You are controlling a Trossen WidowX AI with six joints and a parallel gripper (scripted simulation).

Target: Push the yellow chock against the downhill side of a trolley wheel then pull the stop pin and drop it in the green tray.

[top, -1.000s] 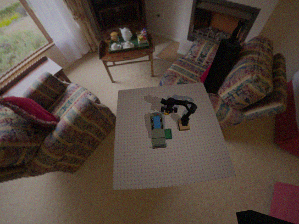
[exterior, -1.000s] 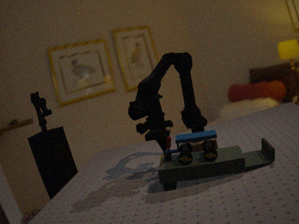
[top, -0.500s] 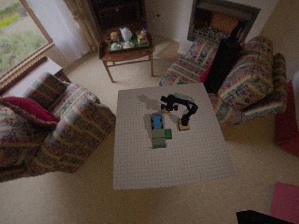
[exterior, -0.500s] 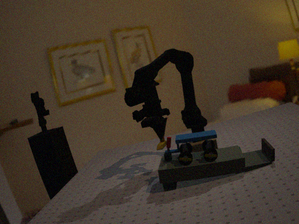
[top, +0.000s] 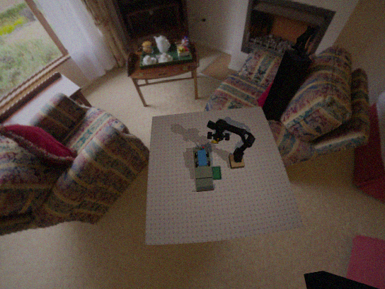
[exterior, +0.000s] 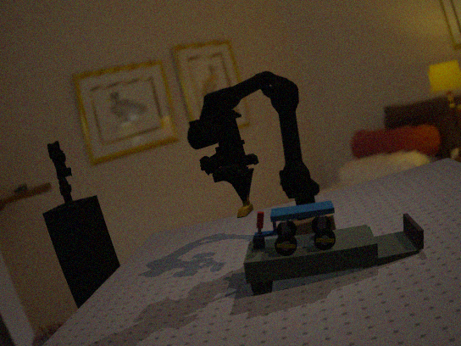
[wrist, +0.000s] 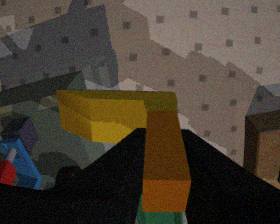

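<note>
Right now the yellow chock is 2 cm ahead of my gripper tip and 1 cm below it. Also, from my gripper tip: blue-topped trolley: 15 cm ahead, 14 cm to the left, 6 cm below; then red-headed stop pin: 13 cm ahead, 4 cm to the left, 5 cm below; then dark end wall: 13 cm ahead, 39 cm to the left, 14 cm below.
</note>
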